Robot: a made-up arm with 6 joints.
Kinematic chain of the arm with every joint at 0, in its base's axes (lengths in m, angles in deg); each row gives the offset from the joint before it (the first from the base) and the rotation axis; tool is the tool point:
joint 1: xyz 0 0 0.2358 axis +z
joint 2: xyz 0 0.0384 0 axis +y
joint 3: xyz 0 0 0.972 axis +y
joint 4: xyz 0 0 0.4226 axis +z
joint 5: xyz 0 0 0 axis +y
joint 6: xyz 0 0 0.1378 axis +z
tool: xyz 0 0 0
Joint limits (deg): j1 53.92..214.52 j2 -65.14..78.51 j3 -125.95..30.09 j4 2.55..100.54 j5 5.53..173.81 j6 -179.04..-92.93
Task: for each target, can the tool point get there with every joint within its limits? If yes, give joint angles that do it. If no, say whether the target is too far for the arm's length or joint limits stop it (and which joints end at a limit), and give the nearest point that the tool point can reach.
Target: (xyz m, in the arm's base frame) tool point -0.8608 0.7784 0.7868
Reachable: yes | joints 131.82 61.16 12.84 86.96 142.31 -134.23
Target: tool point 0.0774 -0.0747 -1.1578
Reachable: no: joint limits stop it (at a limit: joint 2, joint 3, joint 4, joint 5) | nearest point 0.5566 -0.5372 0.0956 | short by 1.419 m
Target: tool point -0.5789 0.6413 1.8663
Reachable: no: too far | nearest point -0.4808 0.5327 1.5901 | short by 0.313 m
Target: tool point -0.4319 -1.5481 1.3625
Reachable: no: too far | nearest point -0.3372 -1.2088 1.1156 | short by 0.430 m
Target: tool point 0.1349 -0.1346 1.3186
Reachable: yes | joints 171.60 14.50 -100.57 33.28 97.23 -152.31
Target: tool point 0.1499 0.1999 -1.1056
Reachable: no: joint limits stop it (at a limit: joint 1, joint 2, joint 3, joint 4, joint 5) | nearest point 0.6651 0.3950 0.0956 | short by 1.322 m
